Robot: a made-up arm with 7 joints. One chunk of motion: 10 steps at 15 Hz.
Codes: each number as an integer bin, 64 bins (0 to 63) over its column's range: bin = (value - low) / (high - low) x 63, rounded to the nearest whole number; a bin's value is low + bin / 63 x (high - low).
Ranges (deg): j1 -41..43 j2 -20..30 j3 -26..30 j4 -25..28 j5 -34..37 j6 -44..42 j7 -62..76
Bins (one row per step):
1: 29 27 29 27 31 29 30
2: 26 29 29 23 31 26 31
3: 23 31 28 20 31 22 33
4: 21 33 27 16 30 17 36
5: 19 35 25 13 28 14 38
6: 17 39 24 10 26 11 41
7: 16 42 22 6 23 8 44
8: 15 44 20 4 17 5 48
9: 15 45 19 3 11 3 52
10: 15 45 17 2 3 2 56
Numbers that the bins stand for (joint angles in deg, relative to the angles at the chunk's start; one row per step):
1: -2.33 1.43 -0.22 -2.29 0.94 -4.41 3.71
2: -6.33 3.02 -0.22 -5.65 0.94 -8.51 5.90
3: -10.33 4.60 -1.11 -8.17 0.94 -13.97 10.29
4: -13.00 6.19 -2.00 -11.54 -0.19 -20.79 16.86
5: -15.67 7.78 -3.78 -14.06 -2.44 -24.89 21.24
6: -18.33 10.95 -4.67 -16.59 -4.70 -28.98 27.81
7: -19.67 13.33 -6.44 -19.95 -8.08 -33.08 34.38
8: -21.00 14.92 -8.22 -21.63 -14.84 -37.17 43.14
9: -21.00 15.71 -9.11 -22.48 -21.60 -39.90 51.90
10: -21.00 15.71 -10.89 -23.32 -30.62 -41.27 60.67

